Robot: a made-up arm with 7 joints.
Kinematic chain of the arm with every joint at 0, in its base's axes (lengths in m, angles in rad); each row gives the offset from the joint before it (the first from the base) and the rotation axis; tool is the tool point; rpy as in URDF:
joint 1: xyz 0 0 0.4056 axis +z
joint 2: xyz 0 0 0 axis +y
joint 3: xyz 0 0 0.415 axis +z
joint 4: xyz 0.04 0 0 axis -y
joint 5: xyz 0.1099 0 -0.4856 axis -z
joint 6: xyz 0 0 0 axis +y
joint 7: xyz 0.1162 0 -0.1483 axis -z
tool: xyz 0 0 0 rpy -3.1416 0 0
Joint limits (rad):
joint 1: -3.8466..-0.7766
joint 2: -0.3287..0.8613
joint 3: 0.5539..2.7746
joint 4: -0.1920..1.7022
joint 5: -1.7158..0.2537
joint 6: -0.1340..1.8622
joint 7: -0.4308..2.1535
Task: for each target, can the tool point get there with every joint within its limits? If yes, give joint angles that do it. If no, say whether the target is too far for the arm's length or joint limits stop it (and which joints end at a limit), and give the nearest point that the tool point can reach.
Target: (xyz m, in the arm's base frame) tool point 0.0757 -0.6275 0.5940
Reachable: yes | joints -2.8406 0.2632 1.6190 1.2246 -0.7116 1.4936 0.6291
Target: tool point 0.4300 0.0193 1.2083
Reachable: yes | joints -2.1660 0.4960 2.5619 1.5537 -0.5644 0.2097 -0.0721
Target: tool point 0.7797 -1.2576 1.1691
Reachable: no: too far | nearest point 0.4516 -0.7285 0.8479 | short by 0.701 m
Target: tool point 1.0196 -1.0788 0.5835
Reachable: no: too far | nearest point 0.6578 -0.6960 0.5204 | short by 0.531 m
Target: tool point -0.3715 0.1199 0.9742
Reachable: no: joint limits stop it (at a limit: joint 1, joint 2, joint 3, joint 6) | nearest point -0.4379 0.1256 0.9937 | short by 0.069 m
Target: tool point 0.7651 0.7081 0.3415
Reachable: no: joint limits stop it (at a limit: joint 2, joint 3) | nearest point 0.5698 0.5274 0.4776 | short by 0.299 m
